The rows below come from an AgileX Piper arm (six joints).
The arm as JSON. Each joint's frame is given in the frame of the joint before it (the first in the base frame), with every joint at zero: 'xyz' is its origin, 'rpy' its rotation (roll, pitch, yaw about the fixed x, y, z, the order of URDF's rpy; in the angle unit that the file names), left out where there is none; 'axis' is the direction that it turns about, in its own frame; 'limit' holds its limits. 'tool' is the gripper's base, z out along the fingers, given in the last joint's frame.
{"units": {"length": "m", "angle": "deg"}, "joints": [
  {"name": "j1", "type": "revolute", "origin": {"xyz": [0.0, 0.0, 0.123]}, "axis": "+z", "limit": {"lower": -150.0, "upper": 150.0}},
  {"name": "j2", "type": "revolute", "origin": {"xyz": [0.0, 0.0, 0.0]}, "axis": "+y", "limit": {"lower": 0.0, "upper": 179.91}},
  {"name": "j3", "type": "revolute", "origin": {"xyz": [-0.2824, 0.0, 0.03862]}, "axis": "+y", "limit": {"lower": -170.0, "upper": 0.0}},
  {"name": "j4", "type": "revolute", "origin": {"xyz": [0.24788, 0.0, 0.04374]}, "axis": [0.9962, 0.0, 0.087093], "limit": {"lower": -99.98, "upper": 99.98}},
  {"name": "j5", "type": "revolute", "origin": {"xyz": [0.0, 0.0, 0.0]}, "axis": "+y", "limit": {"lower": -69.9, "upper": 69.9}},
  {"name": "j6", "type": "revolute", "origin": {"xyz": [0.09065, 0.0, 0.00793]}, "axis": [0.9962, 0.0, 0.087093], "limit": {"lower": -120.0, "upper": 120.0}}
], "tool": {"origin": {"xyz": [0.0, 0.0, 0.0], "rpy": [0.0, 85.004, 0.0]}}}
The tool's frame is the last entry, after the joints.
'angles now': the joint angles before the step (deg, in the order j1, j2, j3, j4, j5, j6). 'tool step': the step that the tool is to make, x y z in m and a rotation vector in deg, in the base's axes. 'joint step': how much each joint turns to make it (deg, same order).
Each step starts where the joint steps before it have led.
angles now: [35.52 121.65 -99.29 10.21 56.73 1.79]
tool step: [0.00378 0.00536 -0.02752 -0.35 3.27 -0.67]
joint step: [0.00 3.74 -0.34 1.74 -0.54 0.00]
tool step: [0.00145 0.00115 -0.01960 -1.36 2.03 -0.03]
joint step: [0.00 2.45 -0.01 0.08 0.00 0.00]
